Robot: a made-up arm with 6 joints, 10 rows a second.
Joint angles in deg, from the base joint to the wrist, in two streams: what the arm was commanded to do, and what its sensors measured. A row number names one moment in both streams.
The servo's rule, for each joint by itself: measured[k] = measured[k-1] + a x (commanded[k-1-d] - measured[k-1]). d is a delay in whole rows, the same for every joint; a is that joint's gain. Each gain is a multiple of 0.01, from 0.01 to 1. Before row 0 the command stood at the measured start. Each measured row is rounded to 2 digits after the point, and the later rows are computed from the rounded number. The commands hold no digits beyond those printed.
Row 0, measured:
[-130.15, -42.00, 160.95, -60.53, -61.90, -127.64]
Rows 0 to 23, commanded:
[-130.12, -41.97, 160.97, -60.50, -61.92, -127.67]
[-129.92, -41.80, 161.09, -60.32, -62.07, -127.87]
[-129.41, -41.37, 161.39, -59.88, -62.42, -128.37]
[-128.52, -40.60, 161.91, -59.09, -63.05, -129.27]
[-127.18, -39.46, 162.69, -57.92, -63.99, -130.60]
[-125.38, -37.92, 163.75, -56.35, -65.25, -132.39]
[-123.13, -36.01, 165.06, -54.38, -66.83, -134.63]
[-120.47, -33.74, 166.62, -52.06, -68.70, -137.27]
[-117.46, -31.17, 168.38, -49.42, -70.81, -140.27]
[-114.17, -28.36, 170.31, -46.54, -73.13, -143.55]
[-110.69, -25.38, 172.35, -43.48, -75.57, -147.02]
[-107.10, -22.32, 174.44, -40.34, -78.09, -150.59]
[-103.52, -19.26, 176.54, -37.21, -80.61, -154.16]
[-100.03, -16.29, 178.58, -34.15, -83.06, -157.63]
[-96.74, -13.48, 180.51, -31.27, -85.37, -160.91]
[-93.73, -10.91, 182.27, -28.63, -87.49, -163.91]
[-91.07, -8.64, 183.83, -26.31, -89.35, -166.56]
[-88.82, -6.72, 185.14, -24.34, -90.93, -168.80]
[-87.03, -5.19, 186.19, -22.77, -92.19, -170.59]
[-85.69, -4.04, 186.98, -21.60, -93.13, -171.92]
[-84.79, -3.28, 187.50, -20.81, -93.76, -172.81]
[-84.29, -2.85, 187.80, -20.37, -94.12, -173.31]
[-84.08, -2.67, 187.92, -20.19, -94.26, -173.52]
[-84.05, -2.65, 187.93, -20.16, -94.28, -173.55]
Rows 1 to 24, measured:
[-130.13, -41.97, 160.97, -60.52, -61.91, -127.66]
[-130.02, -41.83, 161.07, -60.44, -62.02, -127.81]
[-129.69, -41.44, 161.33, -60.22, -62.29, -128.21]
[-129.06, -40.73, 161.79, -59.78, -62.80, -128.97]
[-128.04, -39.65, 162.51, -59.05, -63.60, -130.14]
[-126.60, -38.18, 163.50, -58.00, -64.71, -131.76]
[-124.73, -36.34, 164.75, -56.59, -66.13, -133.83]
[-122.43, -34.13, 166.25, -54.82, -67.85, -136.31]
[-119.75, -31.61, 167.95, -52.71, -69.83, -139.16]
[-116.74, -28.85, 169.84, -50.30, -72.04, -142.32]
[-113.47, -25.90, 171.85, -47.64, -74.41, -145.70]
[-110.03, -22.86, 173.92, -44.79, -76.88, -149.22]
[-106.51, -19.80, 176.02, -41.83, -79.38, -152.78]
[-103.01, -16.82, 178.07, -38.83, -81.85, -156.27]
[-99.62, -13.98, 180.02, -35.88, -84.21, -159.61]
[-96.44, -11.37, 181.82, -33.05, -86.41, -162.71]
[-93.54, -9.05, 183.43, -30.42, -88.38, -165.48]
[-90.99, -7.07, 184.80, -28.05, -90.09, -167.87]
[-88.85, -5.47, 185.91, -25.99, -91.50, -169.83]
[-87.14, -4.25, 186.77, -24.28, -92.59, -171.33]
[-85.87, -3.43, 187.35, -22.93, -93.37, -172.40]
[-85.02, -2.94, 187.71, -21.93, -93.87, -173.06]
[-84.51, -2.71, 187.88, -21.25, -94.13, -173.39]
[-84.26, -2.66, 187.92, -20.82, -94.23, -173.51]
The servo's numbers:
d 0
a 0.54 0.85 0.80 0.39 0.67 0.72

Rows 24 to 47, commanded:
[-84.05, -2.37, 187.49, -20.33, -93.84, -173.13]
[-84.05, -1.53, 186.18, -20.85, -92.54, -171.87]
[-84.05, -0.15, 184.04, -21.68, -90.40, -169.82]
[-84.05, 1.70, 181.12, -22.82, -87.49, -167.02]
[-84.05, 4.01, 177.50, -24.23, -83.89, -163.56]
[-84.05, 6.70, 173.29, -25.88, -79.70, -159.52]
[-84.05, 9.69, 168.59, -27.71, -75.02, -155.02]
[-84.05, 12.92, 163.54, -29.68, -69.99, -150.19]
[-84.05, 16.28, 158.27, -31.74, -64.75, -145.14]
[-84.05, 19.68, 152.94, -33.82, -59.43, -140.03]
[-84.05, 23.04, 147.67, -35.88, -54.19, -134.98]
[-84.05, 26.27, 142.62, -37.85, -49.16, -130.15]
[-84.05, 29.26, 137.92, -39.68, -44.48, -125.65]
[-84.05, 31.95, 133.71, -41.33, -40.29, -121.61]
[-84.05, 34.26, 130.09, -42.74, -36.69, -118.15]
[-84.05, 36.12, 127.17, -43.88, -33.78, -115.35]
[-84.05, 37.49, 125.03, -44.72, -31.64, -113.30]
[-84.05, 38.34, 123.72, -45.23, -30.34, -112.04]
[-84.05, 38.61, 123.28, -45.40, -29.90, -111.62]
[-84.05, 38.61, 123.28, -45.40, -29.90, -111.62]
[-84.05, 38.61, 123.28, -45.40, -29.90, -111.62]
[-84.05, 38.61, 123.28, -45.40, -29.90, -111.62]
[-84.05, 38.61, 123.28, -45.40, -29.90, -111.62]
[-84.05, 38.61, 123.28, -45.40, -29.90, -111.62]
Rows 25 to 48, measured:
[-84.15, -2.41, 187.58, -20.63, -93.97, -173.24]
[-84.10, -1.66, 186.46, -20.72, -93.01, -172.25]
[-84.07, -0.38, 184.52, -21.09, -91.26, -170.50]
[-84.06, 1.39, 181.80, -21.76, -88.73, -167.99]
[-84.05, 3.62, 178.36, -22.72, -85.49, -164.80]
[-84.05, 6.24, 174.30, -23.95, -81.61, -161.00]
[-84.05, 9.17, 169.73, -25.42, -77.19, -156.69]
[-84.05, 12.36, 164.78, -27.08, -72.37, -152.01]
[-84.05, 15.69, 159.57, -28.90, -67.26, -147.06]
[-84.05, 19.08, 154.27, -30.82, -62.01, -142.00]
[-84.05, 22.45, 148.99, -32.79, -56.77, -136.95]
[-84.05, 25.70, 143.89, -34.76, -51.67, -132.05]
[-84.05, 28.73, 139.11, -36.68, -46.85, -127.44]
[-84.05, 31.47, 134.79, -38.49, -42.45, -123.24]
[-84.05, 33.84, 131.03, -40.15, -38.59, -119.58]
[-84.05, 35.78, 127.94, -41.60, -35.37, -116.53]
[-84.05, 37.23, 125.61, -42.82, -32.87, -114.20]
[-84.05, 38.17, 124.10, -43.76, -31.17, -112.64]
[-84.05, 38.54, 123.44, -44.40, -30.32, -111.91]
[-84.05, 38.60, 123.31, -44.79, -30.04, -111.70]
[-84.05, 38.61, 123.29, -45.03, -29.95, -111.64]
[-84.05, 38.61, 123.28, -45.17, -29.92, -111.63]
[-84.05, 38.61, 123.28, -45.26, -29.91, -111.62]
[-84.05, 38.61, 123.28, -45.31, -29.90, -111.62]

